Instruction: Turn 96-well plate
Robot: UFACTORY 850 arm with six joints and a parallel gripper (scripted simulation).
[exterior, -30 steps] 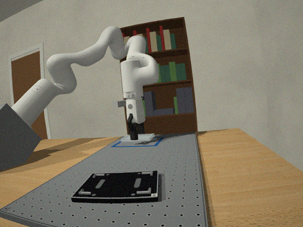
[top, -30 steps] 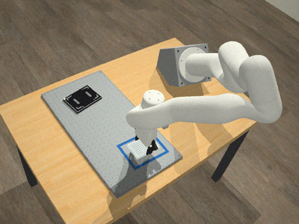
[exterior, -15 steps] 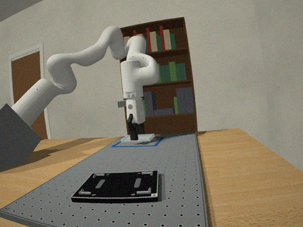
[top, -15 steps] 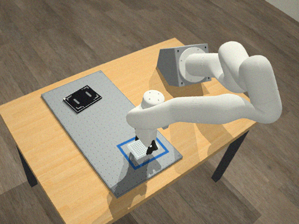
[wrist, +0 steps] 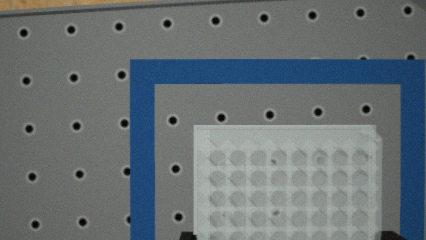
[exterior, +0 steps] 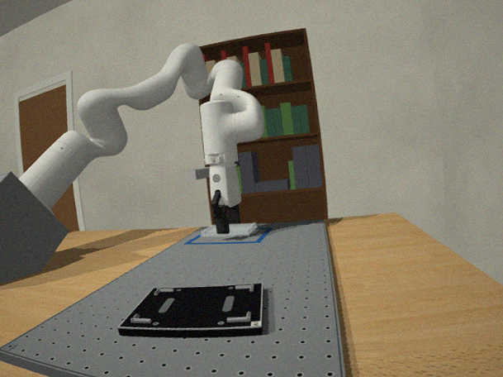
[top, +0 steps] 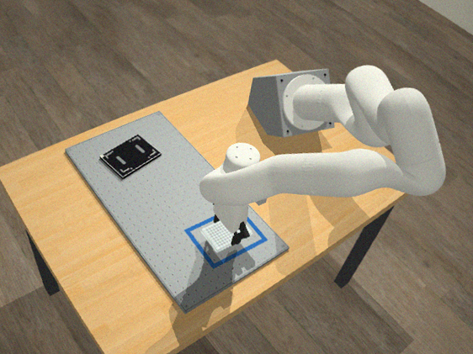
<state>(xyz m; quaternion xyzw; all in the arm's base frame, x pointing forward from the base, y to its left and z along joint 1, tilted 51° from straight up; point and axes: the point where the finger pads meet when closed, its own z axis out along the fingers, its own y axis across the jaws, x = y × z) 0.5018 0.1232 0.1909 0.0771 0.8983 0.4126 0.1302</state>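
My hand is 1 cm above the 96-well plate. The rest, counted from my hand: A1 corner mark: 17 cm ahead, 45 cm to the right, 2 cm below; then black plate nest N1: 8 cm ahead, 41 cm to the right, 2 cm below.
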